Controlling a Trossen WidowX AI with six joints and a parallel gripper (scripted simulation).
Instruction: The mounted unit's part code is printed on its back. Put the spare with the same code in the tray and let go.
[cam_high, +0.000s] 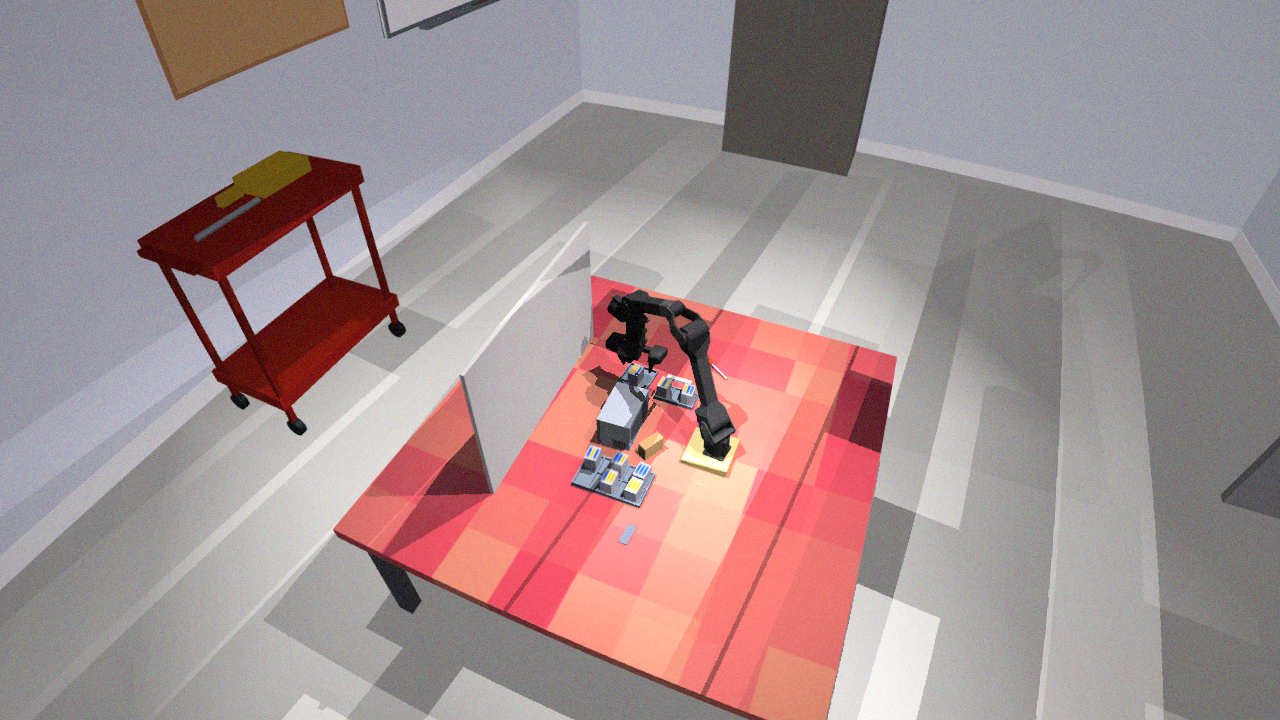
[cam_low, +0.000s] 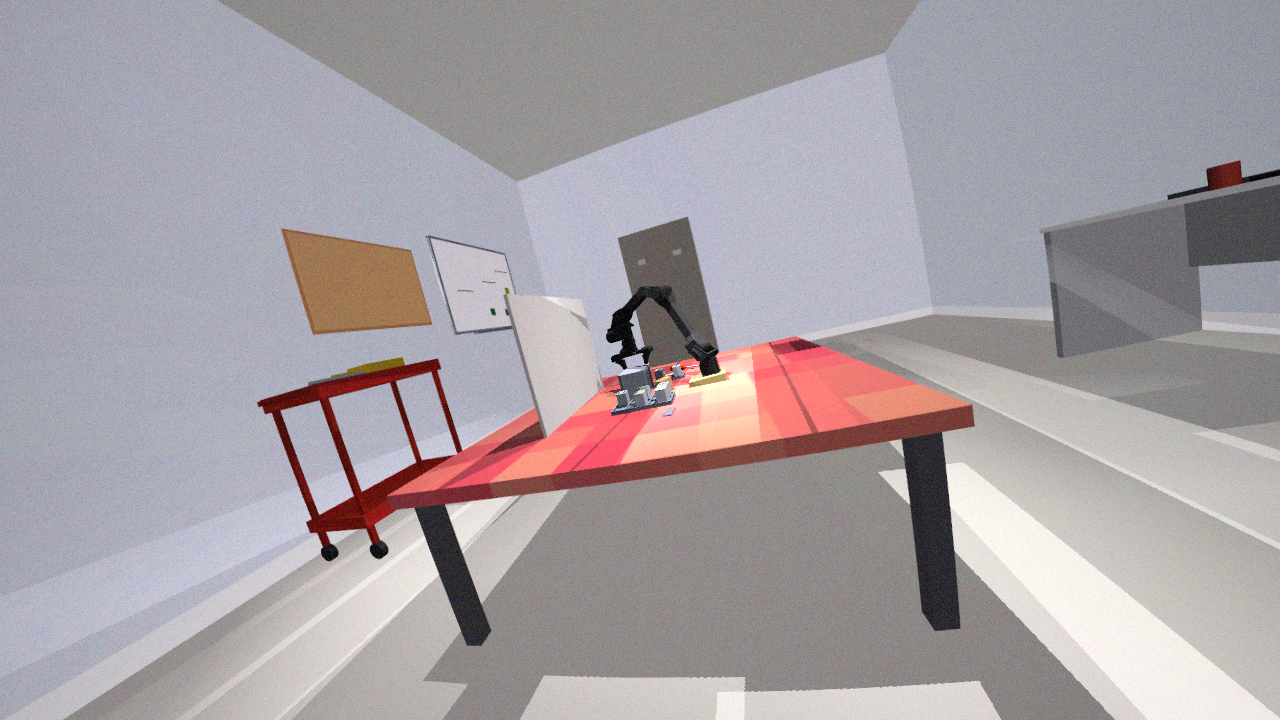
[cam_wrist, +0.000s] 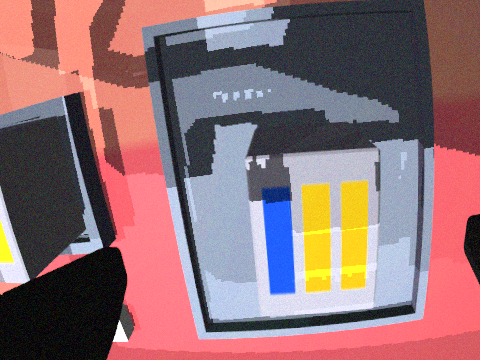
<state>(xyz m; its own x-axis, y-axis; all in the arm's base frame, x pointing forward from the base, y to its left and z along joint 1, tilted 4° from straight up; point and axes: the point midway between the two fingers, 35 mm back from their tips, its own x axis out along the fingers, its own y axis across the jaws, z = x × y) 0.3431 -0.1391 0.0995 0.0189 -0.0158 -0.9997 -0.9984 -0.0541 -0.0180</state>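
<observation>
Right now my gripper tip is 5 cm above the light grey tray. Round my gripper tip: grey upright panel: 18 cm ahead, 23 cm to the left, 17 cm above; brown block: 18 cm behind, 22 cm to the left, 3 cm below.
</observation>
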